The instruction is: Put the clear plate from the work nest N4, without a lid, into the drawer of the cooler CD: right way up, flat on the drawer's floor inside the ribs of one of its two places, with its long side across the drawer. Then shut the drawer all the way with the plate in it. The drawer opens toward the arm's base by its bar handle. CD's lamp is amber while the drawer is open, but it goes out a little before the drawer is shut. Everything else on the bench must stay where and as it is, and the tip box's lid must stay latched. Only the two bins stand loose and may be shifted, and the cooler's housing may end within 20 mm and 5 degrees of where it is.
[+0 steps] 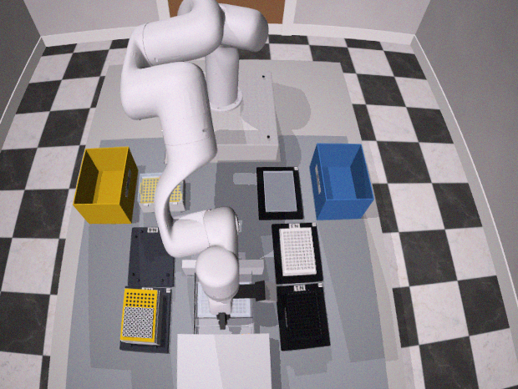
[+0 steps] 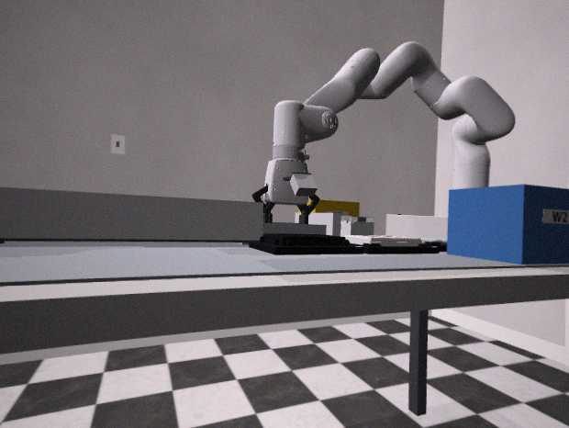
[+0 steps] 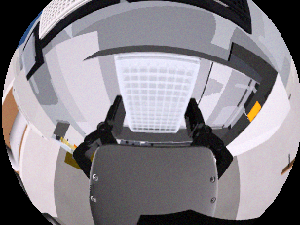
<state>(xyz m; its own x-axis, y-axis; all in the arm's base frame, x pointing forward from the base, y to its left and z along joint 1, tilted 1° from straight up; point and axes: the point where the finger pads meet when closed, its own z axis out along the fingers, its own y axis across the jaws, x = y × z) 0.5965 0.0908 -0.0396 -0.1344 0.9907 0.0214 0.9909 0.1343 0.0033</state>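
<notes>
The clear plate is 10 mm below my hand. From my hand the other things lie so: cooler drawer 30 mm ahead, 10 mm below; then white cooler CD 170 mm ahead, 20 mm to the left; then black plate 20 mm ahead, 200 mm to the left, 20 mm below.
</notes>
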